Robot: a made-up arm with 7 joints. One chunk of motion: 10 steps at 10 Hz.
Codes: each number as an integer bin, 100 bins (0 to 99) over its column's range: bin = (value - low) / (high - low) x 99, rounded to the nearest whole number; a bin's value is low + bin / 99 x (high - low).
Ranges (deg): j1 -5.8..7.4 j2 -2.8..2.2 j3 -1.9..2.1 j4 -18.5..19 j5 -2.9..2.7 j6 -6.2..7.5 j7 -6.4..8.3
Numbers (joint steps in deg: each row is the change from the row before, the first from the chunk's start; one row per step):
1: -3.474 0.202 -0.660 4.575 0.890 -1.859 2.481
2: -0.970 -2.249 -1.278 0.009 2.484 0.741 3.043
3: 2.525 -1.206 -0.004 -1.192 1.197 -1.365 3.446
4: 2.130 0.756 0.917 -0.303 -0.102 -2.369 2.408
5: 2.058 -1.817 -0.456 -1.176 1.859 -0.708 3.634
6: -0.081 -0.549 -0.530 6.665 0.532 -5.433 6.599
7: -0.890 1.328 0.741 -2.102 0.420 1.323 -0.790
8: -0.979 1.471 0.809 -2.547 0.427 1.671 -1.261
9: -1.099 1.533 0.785 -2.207 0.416 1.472 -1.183
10: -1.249 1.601 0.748 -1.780 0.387 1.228 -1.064
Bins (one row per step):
1: 17 59 31 61 67 31 60
2: 36 11 15 49 95 50 64
3: 62 32 47 46 72 35 66
4: 59 70 70 48 49 28 59
5: 59 19 36 46 84 40 68
6: 43 45 34 66 61 6 88
7: 37 82 65 43 59 54 38
8: 36 85 67 42 59 57 35
9: 35 86 66 43 59 55 35
10: 34 87 66 44 58 54 36

